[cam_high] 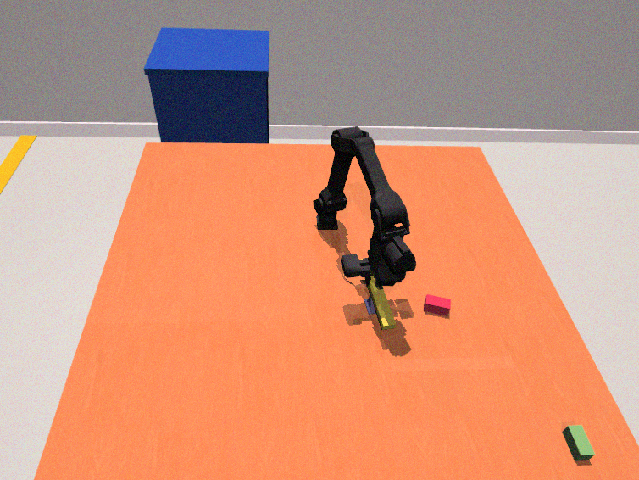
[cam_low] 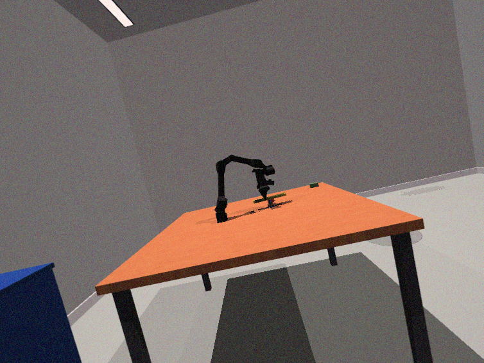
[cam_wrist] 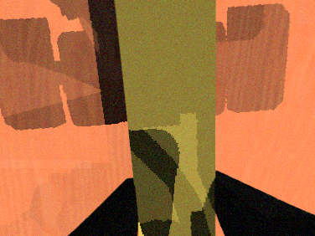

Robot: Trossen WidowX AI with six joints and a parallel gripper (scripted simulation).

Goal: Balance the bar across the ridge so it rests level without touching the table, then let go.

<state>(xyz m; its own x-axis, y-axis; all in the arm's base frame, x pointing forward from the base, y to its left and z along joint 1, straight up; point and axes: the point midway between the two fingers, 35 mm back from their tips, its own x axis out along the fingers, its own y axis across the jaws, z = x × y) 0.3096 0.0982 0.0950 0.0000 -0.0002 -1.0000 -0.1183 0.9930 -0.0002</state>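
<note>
The yellow bar lies 3 cm ahead of my gripper tip. Round my gripper tip: red block (17 cm to the left, 4 cm below, 4 cm ahead); green block (43 cm ahead, 40 cm to the left, 4 cm below).
</note>
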